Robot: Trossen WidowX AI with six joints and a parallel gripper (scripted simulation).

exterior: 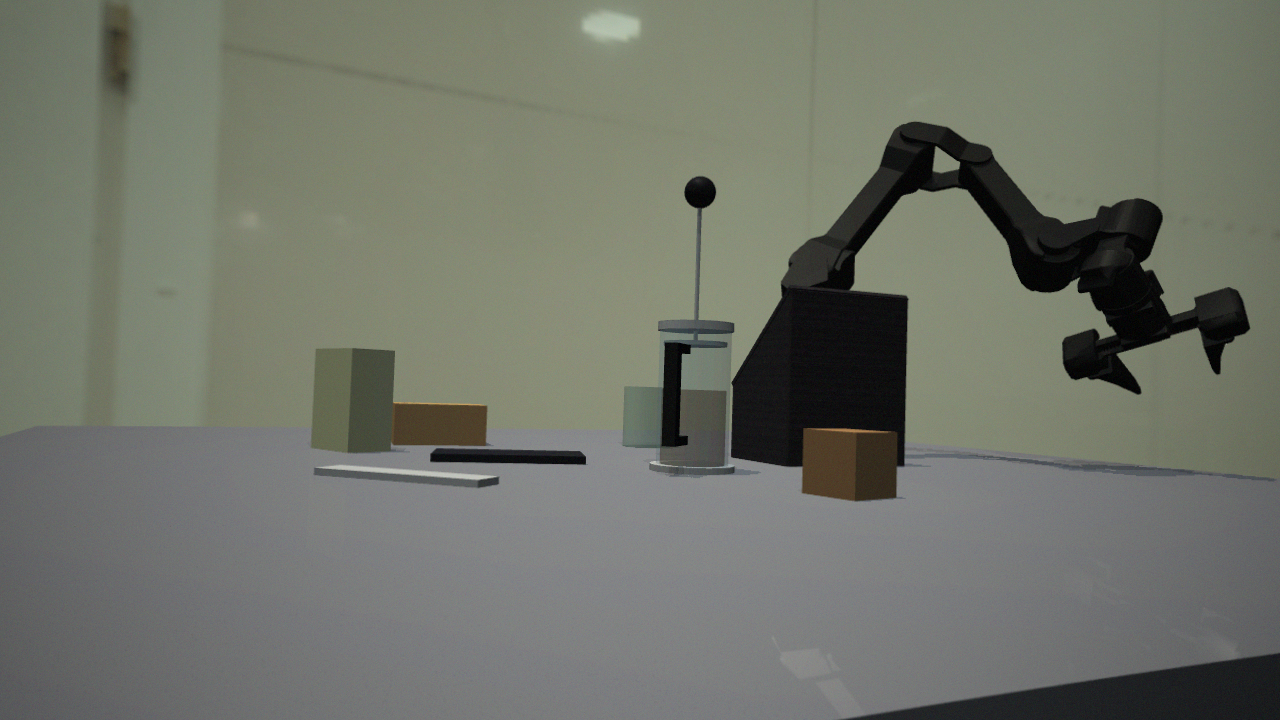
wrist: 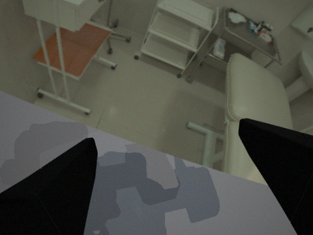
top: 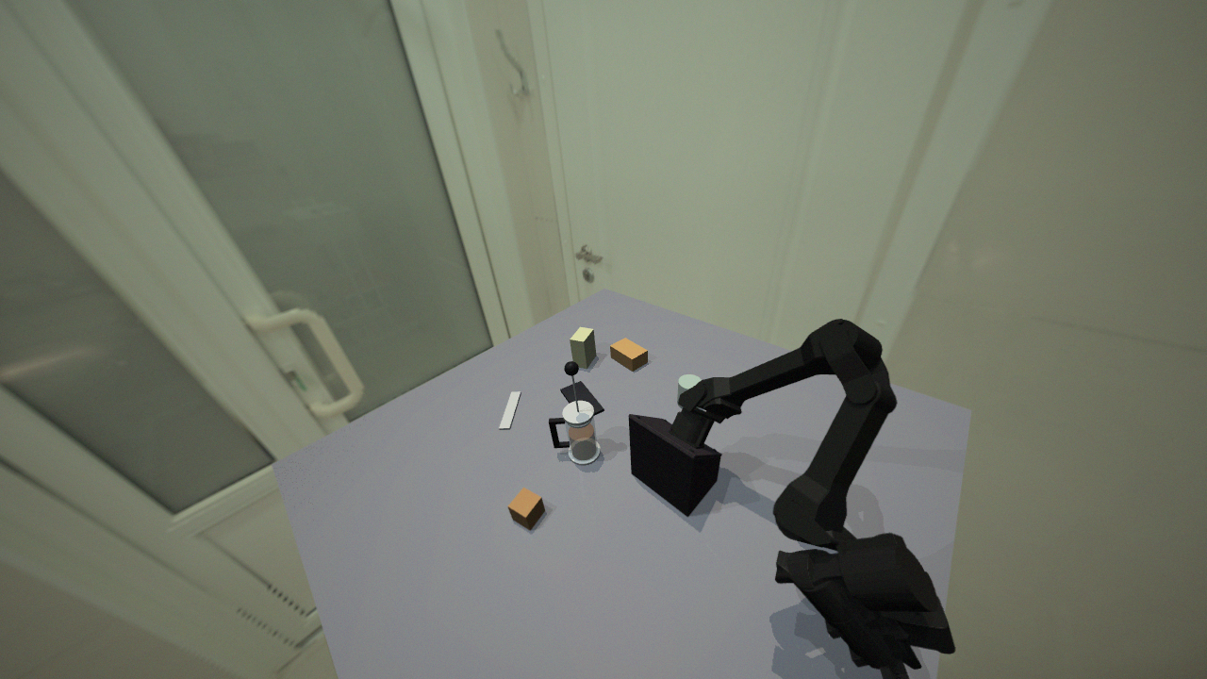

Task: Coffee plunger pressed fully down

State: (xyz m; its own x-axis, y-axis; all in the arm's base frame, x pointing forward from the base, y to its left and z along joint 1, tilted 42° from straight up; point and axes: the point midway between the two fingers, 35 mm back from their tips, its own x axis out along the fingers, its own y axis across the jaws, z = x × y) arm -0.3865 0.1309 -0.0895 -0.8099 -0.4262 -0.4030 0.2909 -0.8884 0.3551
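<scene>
Now: the glass coffee press 66 cm ahead of my gripper tip, 7 cm to the right of it and 3 cm above it. Also, from my gripper tip: pale green cup 53 cm ahead, 38 cm to the right, 7 cm below; flat black plate 79 cm ahead, 21 cm to the right, 10 cm below.
</scene>
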